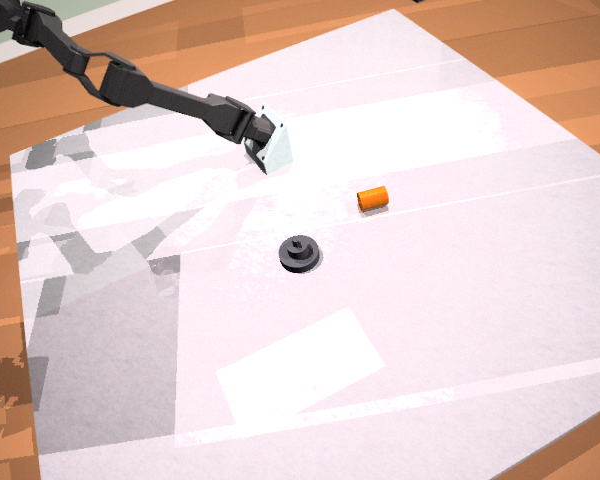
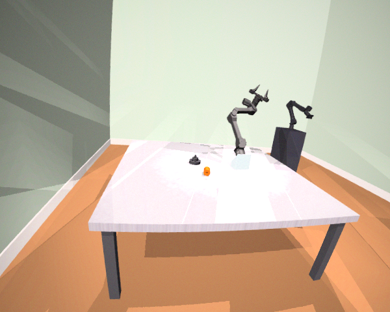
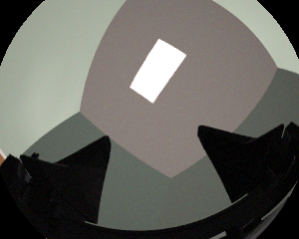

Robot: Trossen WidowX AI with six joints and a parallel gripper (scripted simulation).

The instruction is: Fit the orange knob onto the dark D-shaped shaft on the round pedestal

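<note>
My gripper tip is 580 mm short of the orange knob, 440 mm to the right of it and 590 mm above it. From my gripper tip the other things lie so: dark pedestal 610 mm ahead, 230 mm to the left, 580 mm below.
</note>
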